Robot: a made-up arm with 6 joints. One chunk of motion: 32 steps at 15 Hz.
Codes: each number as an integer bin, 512 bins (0 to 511) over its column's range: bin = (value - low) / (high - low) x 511, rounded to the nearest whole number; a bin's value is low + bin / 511 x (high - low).
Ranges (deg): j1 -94.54..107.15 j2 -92.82..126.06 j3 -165.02..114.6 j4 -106..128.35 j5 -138.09..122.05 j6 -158.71..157
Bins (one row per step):
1: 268 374 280 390 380 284
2: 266 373 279 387 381 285
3: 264 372 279 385 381 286
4: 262 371 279 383 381 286
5: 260 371 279 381 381 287
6: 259 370 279 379 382 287
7: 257 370 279 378 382 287
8: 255 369 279 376 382 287
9: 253 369 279 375 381 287
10: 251 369 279 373 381 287
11: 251 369 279 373 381 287
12: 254 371 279 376 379 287
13: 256 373 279 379 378 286
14: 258 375 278 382 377 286
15: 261 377 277 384 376 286
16: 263 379 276 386 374 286
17: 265 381 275 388 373 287
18: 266 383 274 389 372 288
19: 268 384 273 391 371 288
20: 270 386 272 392 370 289
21: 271 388 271 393 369 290
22: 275 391 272 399 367 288
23: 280 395 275 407 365 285
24: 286 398 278 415 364 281
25: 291 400 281 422 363 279
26: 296 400 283 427 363 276
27: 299 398 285 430 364 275
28: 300 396 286 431 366 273
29: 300 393 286 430 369 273
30: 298 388 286 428 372 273
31: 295 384 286 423 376 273
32: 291 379 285 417 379 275
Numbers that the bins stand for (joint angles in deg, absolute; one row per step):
1: 11.24 67.38 -11.80 72.86 55.36 16.75
2: 10.45 66.95 -12.35 71.48 55.87 17.37
3: 9.66 66.52 -12.35 70.57 55.87 17.99
4: 8.87 66.09 -12.35 69.65 55.87 17.99
5: 8.08 66.09 -12.35 68.73 55.87 18.61
6: 7.69 65.66 -12.35 67.81 56.38 18.61
7: 6.90 65.66 -12.35 67.35 56.38 18.61
8: 6.11 65.24 -12.35 66.44 56.38 18.61
9: 5.32 65.24 -12.35 65.98 55.87 18.61
10: 4.53 65.24 -12.35 65.06 55.87 18.61
11: 4.53 65.24 -12.35 65.06 55.87 18.61
12: 5.71 66.09 -12.35 66.44 54.85 18.61
13: 6.50 66.95 -12.35 67.81 54.34 17.99
14: 7.29 67.81 -12.90 69.19 53.83 17.99
15: 8.48 68.66 -13.45 70.11 53.32 17.99
16: 9.27 69.52 -13.99 71.02 52.31 17.99
17: 10.05 70.38 -14.54 71.94 51.80 18.61
18: 10.45 71.23 -15.09 72.40 51.29 19.22
19: 11.24 71.66 -15.63 73.32 50.78 19.22
20: 12.03 72.52 -16.18 73.78 50.27 19.84
21: 12.42 73.37 -16.73 74.23 49.76 20.46
22: 14.00 74.66 -16.18 76.99 48.74 19.22
23: 15.98 76.37 -14.54 80.65 47.72 17.37
24: 18.34 77.66 -12.90 84.32 47.22 14.90
25: 20.32 78.51 -11.26 87.53 46.71 13.66
26: 22.29 78.51 -10.16 89.83 46.71 11.81
27: 23.47 77.66 -9.07 91.20 47.22 11.19
28: 23.87 76.80 -8.52 91.66 48.23 9.96
29: 23.87 75.52 -8.52 91.20 49.76 9.96
30: 23.08 73.37 -8.52 90.29 51.29 9.96
31: 21.90 71.66 -8.52 87.99 53.32 9.96
32: 20.32 69.52 -9.07 85.24 54.85 11.19

